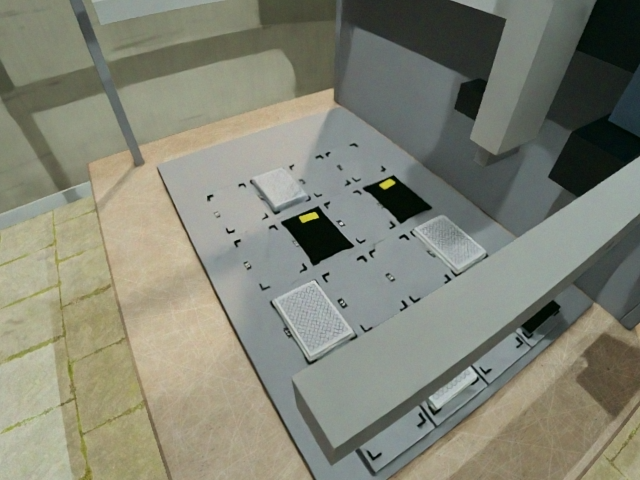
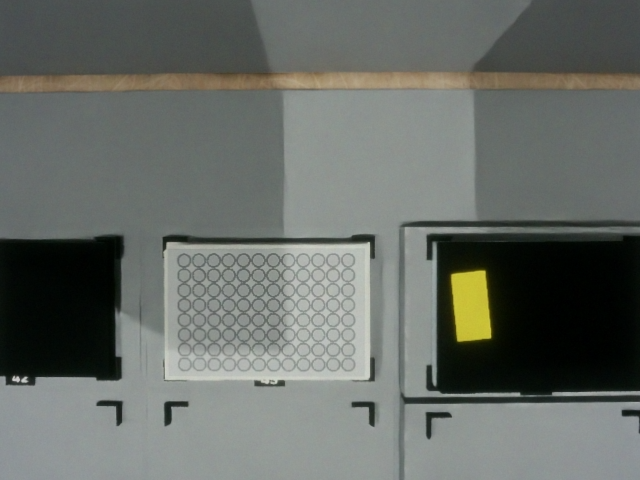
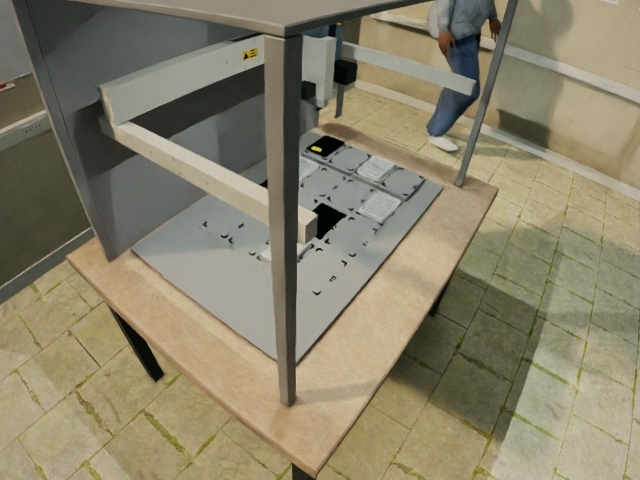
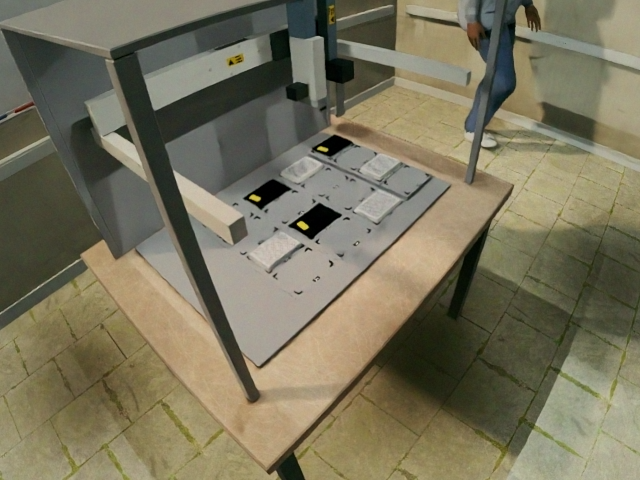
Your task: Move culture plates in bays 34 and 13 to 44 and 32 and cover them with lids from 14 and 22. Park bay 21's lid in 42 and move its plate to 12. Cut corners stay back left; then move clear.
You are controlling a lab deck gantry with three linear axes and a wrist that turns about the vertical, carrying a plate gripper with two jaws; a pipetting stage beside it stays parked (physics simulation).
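Frame: origin at the robot's base, x back, y right, z up, level; centimetres.
Where they show: gripper, fingertip midpoint: (image 3: pixel 328 113) (image 4: pixel 331 112); robot's base, link origin: (image 1: pixel 209 197) (image 3: pixel 317 293) (image 4: pixel 298 293).
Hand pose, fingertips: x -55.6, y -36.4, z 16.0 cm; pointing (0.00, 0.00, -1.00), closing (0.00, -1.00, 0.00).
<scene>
Each offset is from my fingertips to the top centre of the thing. "spot": to the spot under its first point.
A black lid with a yellow label @[dx +0.0, dy +0.0, dz -12.9 cm] (image 1: pixel 540 316) (image 2: pixel 547 310) (image 3: pixel 324 146) (image 4: pixel 331 146) covers a plate in bay 44; a pale plate edge shows at its left. A bare plate @[dx +16.4, dy +32.1, dz -14.6 cm] (image 1: pixel 312 319) (image 3: pixel 379 206) (image 4: pixel 378 206) sits in bay 13. Another black lid @[dx +32.8, dy +21.4, dz -15.2 cm] (image 1: pixel 317 236) (image 4: pixel 315 221) lies in bay 22. Bay 42 holds a black lid @[dx +32.8, dy +0.0, dz -15.2 cm] (image 1: pixel 398 199) (image 2: pixel 56 310) (image 4: pixel 267 194). A bare plate @[dx +49.2, dy +21.4, dz -14.6 cm] (image 1: pixel 279 189) (image 4: pixel 273 251) sits in bay 21. Bays 12, 14, 32 and 34 are empty. My gripper (image 3: pixel 338 112) (image 4: pixel 338 112) is raised near bay 44. One jaw shows; the other is hidden, so its opening is unclear.
White plates stand in bay 43 @[spot: dx +15.8, dy +0.8, dz -14.6 cm] (image 1: pixel 449 243) (image 2: pixel 267 311) (image 4: pixel 302 169) and bay 24 @[spot: dx -5.4, dy +21.8, dz -13.1 cm] (image 1: pixel 452 388) (image 4: pixel 381 166). The pale pipetting stage (image 1: pixel 511 93) (image 4: pixel 308 69) hangs beside the gripper. A long rail (image 1: pixel 465 315) crosses above the deck. The grey panel (image 1: pixel 403 98) bounds the back.
</scene>
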